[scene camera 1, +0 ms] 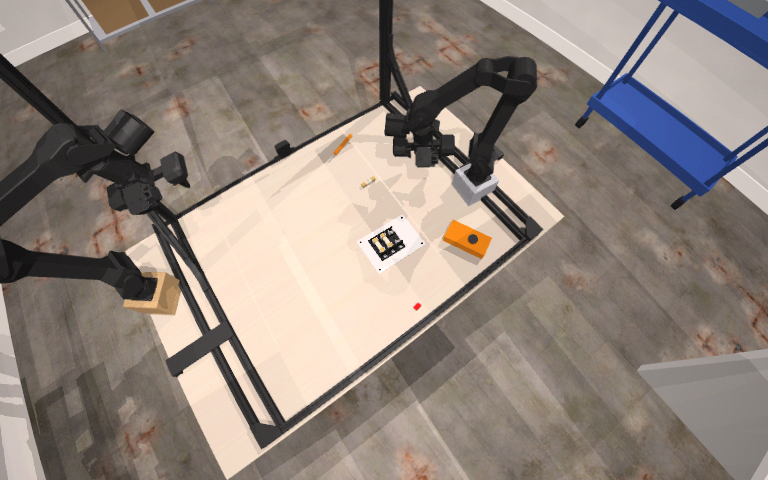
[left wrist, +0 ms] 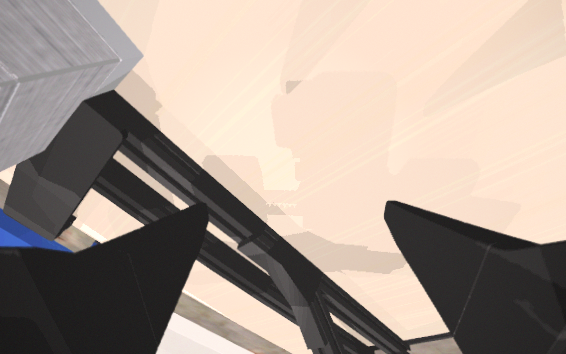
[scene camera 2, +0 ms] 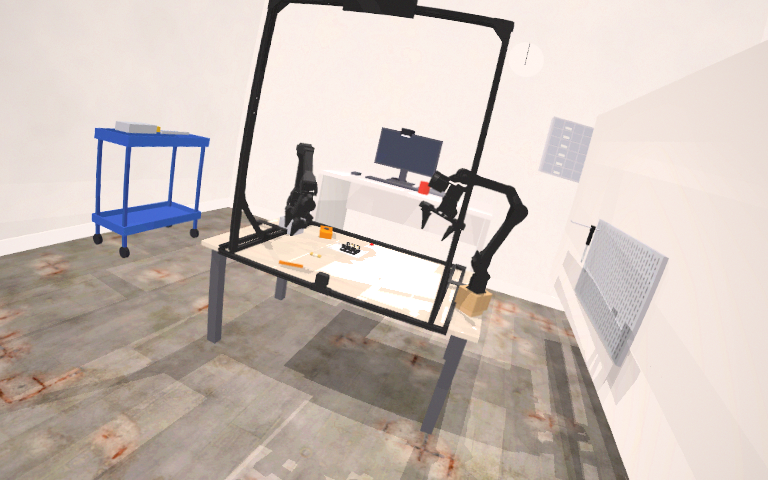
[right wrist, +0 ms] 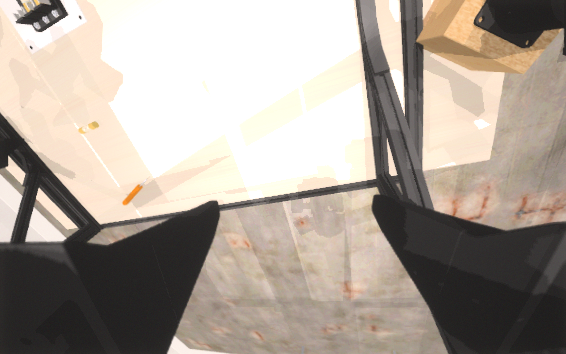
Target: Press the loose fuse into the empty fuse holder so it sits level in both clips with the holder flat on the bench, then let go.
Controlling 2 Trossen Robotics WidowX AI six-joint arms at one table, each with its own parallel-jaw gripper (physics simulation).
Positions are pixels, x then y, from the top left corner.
Labels:
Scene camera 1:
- my left gripper: 424, 156
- my right gripper: 173, 194
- orange box: 459, 235, on the table
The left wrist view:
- my left gripper: 297, 210
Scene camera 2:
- my right gripper: 431, 235
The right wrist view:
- my right gripper: 296, 204

